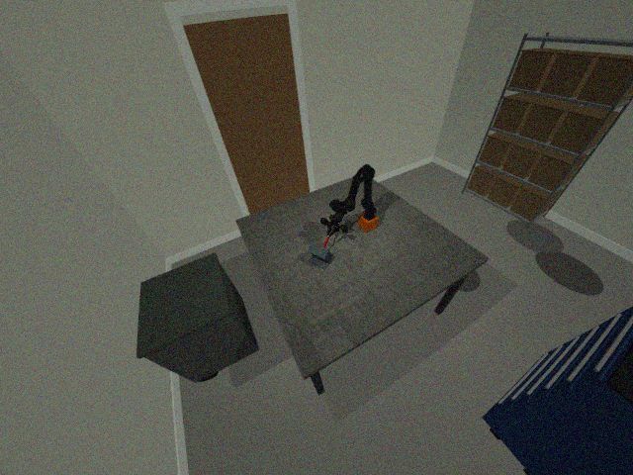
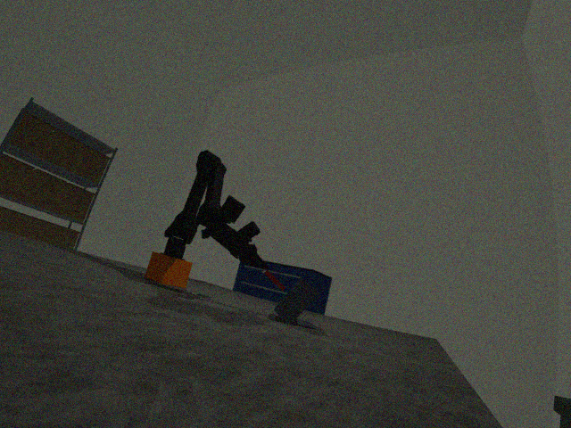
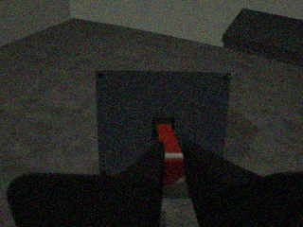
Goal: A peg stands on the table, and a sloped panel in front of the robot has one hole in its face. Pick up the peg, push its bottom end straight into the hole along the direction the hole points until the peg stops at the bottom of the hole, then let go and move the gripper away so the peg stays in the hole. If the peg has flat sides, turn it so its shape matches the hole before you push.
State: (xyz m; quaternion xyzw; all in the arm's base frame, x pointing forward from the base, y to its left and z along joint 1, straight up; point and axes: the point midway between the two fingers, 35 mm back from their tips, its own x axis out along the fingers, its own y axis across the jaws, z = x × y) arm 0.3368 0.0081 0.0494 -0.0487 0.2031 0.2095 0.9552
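My gripper tip is 90 mm short of the sloped panel, 40 mm to the right of it and 70 mm above it. Also, from my gripper tip: red peg (10 mm ahead, 20 mm below).
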